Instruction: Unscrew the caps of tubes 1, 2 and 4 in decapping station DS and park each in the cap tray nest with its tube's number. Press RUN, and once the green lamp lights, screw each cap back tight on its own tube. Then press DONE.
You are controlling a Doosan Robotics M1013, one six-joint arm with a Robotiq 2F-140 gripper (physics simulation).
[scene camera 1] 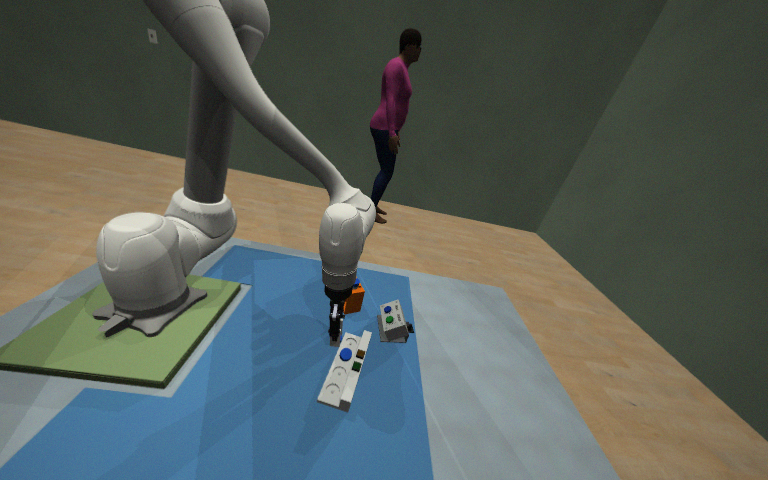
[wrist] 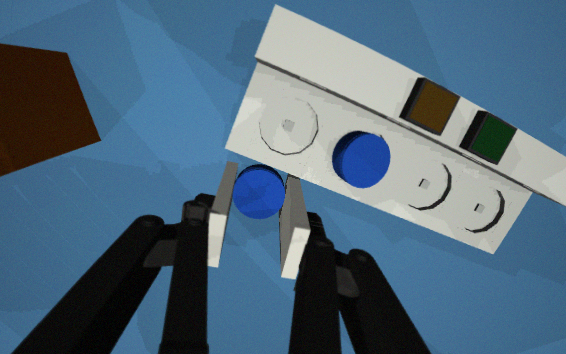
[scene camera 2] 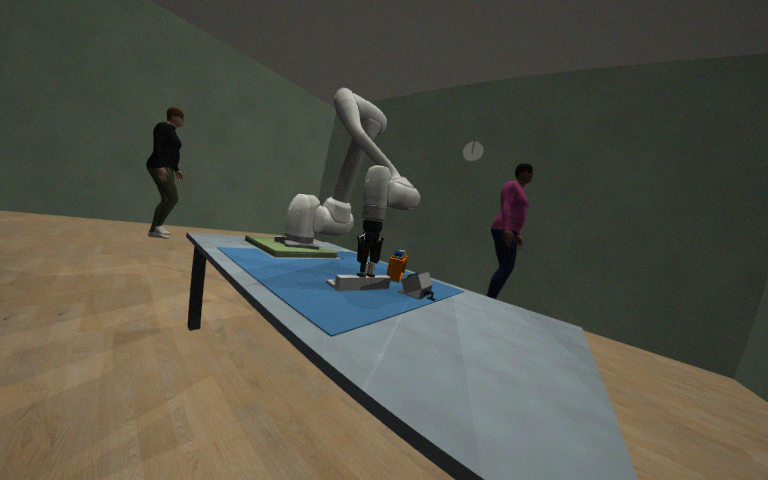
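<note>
My gripper points down, low beside one end of the white block. Its pads are shut on a blue cap, touching both sides; what is under this cap is hidden. The white block has a row of round nests. A second blue cap sits in the second nest from the gripper's end; the other nests are empty. The amber square and green square on its ridge look dark. No tube numbers are readable.
An orange block with a blue top piece stands near the gripper. A grey sloped box carries a blue button and a green button. People stand beyond the table.
</note>
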